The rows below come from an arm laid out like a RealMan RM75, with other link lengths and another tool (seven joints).
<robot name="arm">
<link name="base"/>
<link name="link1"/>
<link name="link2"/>
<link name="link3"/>
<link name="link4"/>
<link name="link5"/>
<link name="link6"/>
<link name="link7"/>
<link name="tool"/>
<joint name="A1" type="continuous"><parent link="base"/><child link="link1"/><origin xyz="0 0 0.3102" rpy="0 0 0"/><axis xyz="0 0 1"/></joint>
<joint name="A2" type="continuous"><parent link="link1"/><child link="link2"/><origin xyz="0 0 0" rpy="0 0 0"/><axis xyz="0 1 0"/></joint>
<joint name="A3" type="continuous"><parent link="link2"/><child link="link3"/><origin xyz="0 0 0.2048" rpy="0 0 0"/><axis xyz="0 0 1"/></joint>
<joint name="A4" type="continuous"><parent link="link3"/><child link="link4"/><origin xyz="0 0 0" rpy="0 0 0"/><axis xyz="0 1 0"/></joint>
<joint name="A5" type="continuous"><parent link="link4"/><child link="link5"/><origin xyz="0 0 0.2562" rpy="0 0 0"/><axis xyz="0 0 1"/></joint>
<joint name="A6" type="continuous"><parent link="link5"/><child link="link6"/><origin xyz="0 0 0" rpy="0 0 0"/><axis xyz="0 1 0"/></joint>
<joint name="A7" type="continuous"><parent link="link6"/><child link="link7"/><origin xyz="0 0 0.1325" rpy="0 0 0"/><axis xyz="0 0 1"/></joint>
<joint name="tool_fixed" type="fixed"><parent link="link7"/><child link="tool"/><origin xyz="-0.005 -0.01 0.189" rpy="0 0.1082 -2.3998"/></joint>
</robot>
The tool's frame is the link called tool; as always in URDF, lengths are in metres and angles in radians. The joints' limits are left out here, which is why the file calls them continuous.
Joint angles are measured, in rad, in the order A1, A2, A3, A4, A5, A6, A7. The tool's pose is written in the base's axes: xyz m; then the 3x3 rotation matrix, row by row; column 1 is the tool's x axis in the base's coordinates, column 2 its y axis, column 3 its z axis. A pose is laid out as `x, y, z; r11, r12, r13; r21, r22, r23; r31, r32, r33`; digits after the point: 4 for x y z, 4 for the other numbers.
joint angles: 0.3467, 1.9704, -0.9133, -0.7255, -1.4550, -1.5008, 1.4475
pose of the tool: 0.1714, 0.4560, 0.0523; -0.0090, 0.8518, -0.5237; 0.6531, 0.4016, 0.6420; 0.7572, -0.3363, -0.5599
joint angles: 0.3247, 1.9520, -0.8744, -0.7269, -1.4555, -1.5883, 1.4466
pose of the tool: 0.1705, 0.4390, 0.0675; -0.0121, 0.8307, -0.5566; 0.6578, 0.4259, 0.6212; 0.7531, -0.3586, -0.5516
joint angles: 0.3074, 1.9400, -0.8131, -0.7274, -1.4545, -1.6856, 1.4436
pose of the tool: 0.1659, 0.4222, 0.0881; -0.0093, 0.7998, -0.6003; 0.6507, 0.4606, 0.6037; 0.7593, -0.3850, -0.5246
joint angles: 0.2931, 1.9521, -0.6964, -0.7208, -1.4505, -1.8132, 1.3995
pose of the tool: 0.1551, 0.4015, 0.1190; -0.0023, 0.7398, -0.6728; 0.5995, 0.5395, 0.5912; 0.8004, -0.4020, -0.4447
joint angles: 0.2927, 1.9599, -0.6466, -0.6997, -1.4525, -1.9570, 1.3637
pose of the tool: 0.1348, 0.3677, 0.1272; -0.0257, 0.6535, -0.7565; 0.6039, 0.6132, 0.5092; 0.7966, -0.4437, -0.4105
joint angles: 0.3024, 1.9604, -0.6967, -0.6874, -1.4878, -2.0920, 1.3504
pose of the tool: 0.1124, 0.3213, 0.1056; -0.1107, 0.5645, -0.8180; 0.6895, 0.6364, 0.3458; 0.7158, -0.5257, -0.4596
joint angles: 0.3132, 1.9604, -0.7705, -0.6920, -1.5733, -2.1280, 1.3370
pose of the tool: 0.1117, 0.2927, 0.0708; -0.2061, 0.5628, -0.8005; 0.7665, 0.6014, 0.2255; 0.6083, -0.5671, -0.5553
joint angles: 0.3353, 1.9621, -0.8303, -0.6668, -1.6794, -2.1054, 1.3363
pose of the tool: 0.1231, 0.2770, 0.0326; -0.2547, 0.6124, -0.7484; 0.8352, 0.5294, 0.1489; 0.4874, -0.5871, -0.6464
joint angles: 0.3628, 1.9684, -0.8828, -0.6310, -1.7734, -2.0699, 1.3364
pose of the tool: 0.1352, 0.2626, -0.0018; -0.2854, 0.6614, -0.6937; 0.8827, 0.4633, 0.0786; 0.3734, -0.5898, -0.7160
